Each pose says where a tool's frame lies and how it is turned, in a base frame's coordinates. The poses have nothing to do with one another.
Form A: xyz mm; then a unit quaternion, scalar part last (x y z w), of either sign.
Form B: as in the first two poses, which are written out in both.
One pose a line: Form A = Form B
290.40, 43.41, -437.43, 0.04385, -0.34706, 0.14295, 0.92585 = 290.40, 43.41, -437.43, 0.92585, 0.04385, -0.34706, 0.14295
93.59, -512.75, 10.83, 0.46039, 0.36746, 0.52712, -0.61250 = 93.59, -512.75, 10.83, 0.61250, -0.46039, -0.36746, -0.52712
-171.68, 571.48, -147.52, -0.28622, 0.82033, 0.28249, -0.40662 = -171.68, 571.48, -147.52, 0.40662, 0.28622, -0.82033, -0.28249
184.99, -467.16, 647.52, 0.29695, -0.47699, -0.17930, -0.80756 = 184.99, -467.16, 647.52, 0.80756, -0.29695, 0.47699, 0.17930
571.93, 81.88, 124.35, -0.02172, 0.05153, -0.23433, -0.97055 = 571.93, 81.88, 124.35, 0.97055, 0.02172, -0.05153, 0.23433
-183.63, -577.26, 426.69, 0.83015, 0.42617, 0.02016, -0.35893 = -183.63, -577.26, 426.69, 0.35893, -0.83015, -0.42617, -0.02016
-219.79, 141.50, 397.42, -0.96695, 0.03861, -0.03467, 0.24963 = -219.79, 141.50, 397.42, 0.24963, -0.96695, 0.03861, -0.03467
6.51, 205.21, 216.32, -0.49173, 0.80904, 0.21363, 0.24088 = 6.51, 205.21, 216.32, 0.24088, -0.49173, 0.80904, 0.21363
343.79, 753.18, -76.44, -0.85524, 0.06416, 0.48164, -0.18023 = 343.79, 753.18, -76.44, 0.18023, 0.85524, -0.06416, -0.48164
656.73, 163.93, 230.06, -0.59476, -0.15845, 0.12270, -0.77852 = 656.73, 163.93, 230.06, 0.77852, 0.59476, 0.15845, -0.12270
